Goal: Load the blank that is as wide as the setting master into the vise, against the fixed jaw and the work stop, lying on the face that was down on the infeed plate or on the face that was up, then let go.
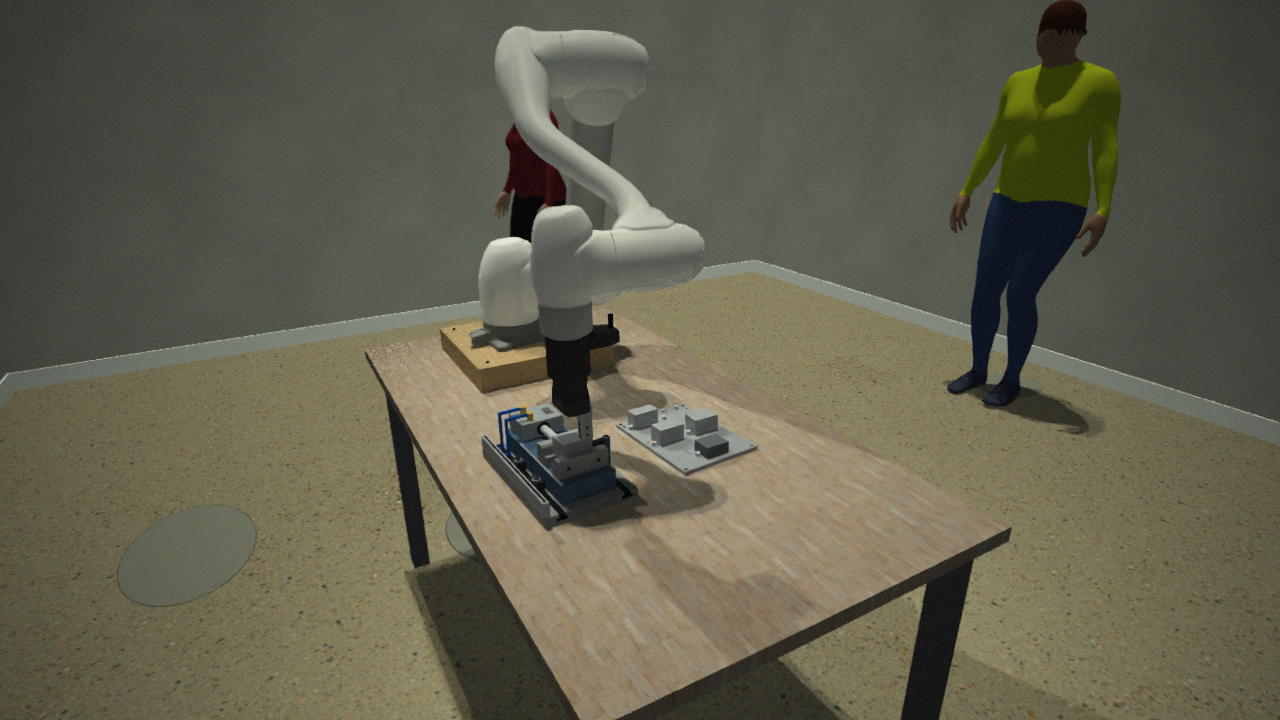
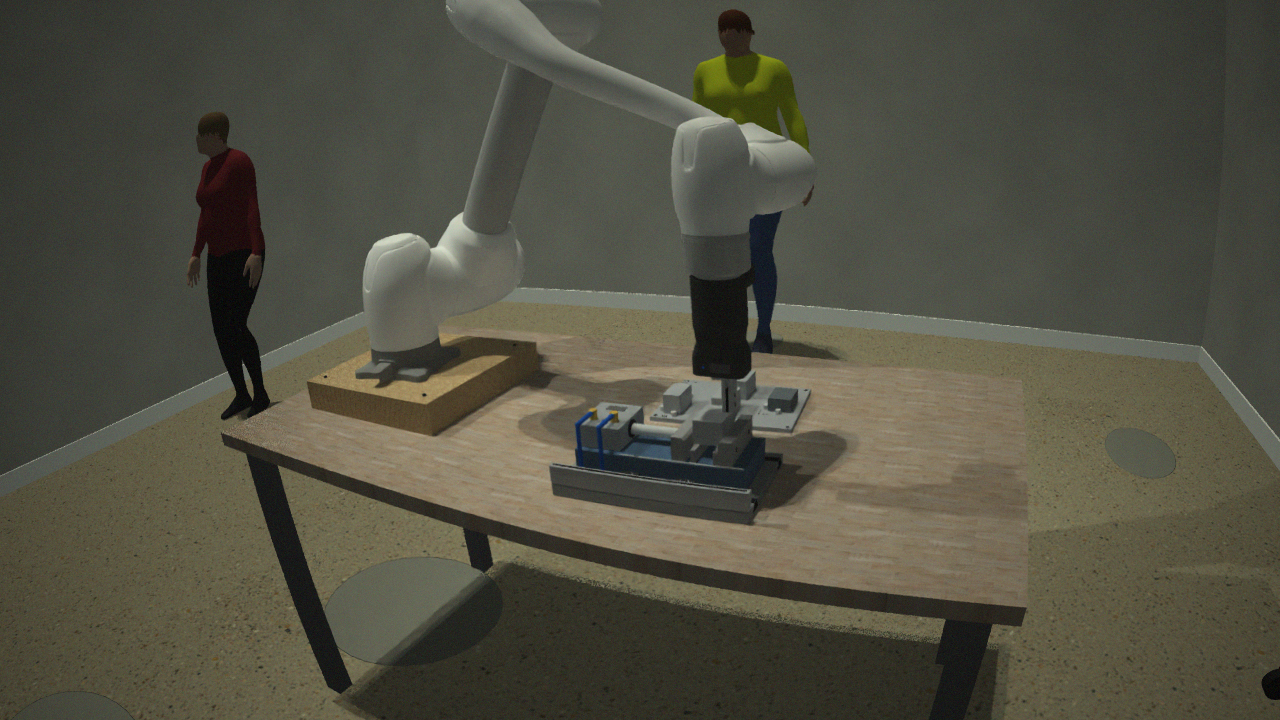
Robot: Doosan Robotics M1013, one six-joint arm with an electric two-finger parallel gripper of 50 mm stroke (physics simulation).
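Places are measured from the arm's base along level axes (x back, y right, z up), in centimetres.
Pixels of known places: gripper, fingertip midpoint: (image 1: pixel 585 437) (image 2: pixel 729 409); arm's base, link origin: (image 1: pixel 512 337) (image 2: pixel 408 366).
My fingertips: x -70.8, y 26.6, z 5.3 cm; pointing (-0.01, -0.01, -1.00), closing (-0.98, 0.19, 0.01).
Ahead of a thing's pixels: the offset from my fingertips to its top centre. "spot": to the spot under its first point.
A grey blank {dx +2.0, dy +1.6, dz +0.0 cm} (image 1: pixel 570 438) (image 2: pixel 718 426) sits at the jaws of the blue vise {dx +8.8, dy +1.1, dz -1.7 cm} (image 1: pixel 586 486) (image 2: pixel 680 462). Its outline merges with the grey jaws, so its contact with the fixed jaw and the work stop cannot be told. My gripper (image 1: pixel 585 437) (image 2: pixel 729 407) points down, with its narrow fingers together and low at the blank's side and top edge; nothing shows between them. The infeed plate {dx +3.9, dy -28.9, dz -10.8 cm} (image 1: pixel 684 465) (image 2: pixel 799 418) carries several light grey blocks, one of them {dx +3.3, dy -33.6, dz -7.2 cm} (image 1: pixel 700 421) (image 2: pixel 745 385), and a darker block {dx -5.2, dy -27.8, dz -8.3 cm} (image 1: pixel 711 445) (image 2: pixel 782 399). Which block is the setting master cannot be told.
A grey rail {dx +10.1, dy +9.9, dz -6.6 cm} (image 1: pixel 514 479) (image 2: pixel 650 492) runs along the vise's side. Blue clamps {spot: dx +20.5, dy +5.7, dz -4.3 cm} (image 1: pixel 503 429) (image 2: pixel 588 438) stand at its robot-side end. The robot stands on a wooden base block (image 1: pixel 510 369) (image 2: pixel 375 407). Two people (image 1: pixel 1056 134) (image 2: pixel 228 197) stand beyond the table.
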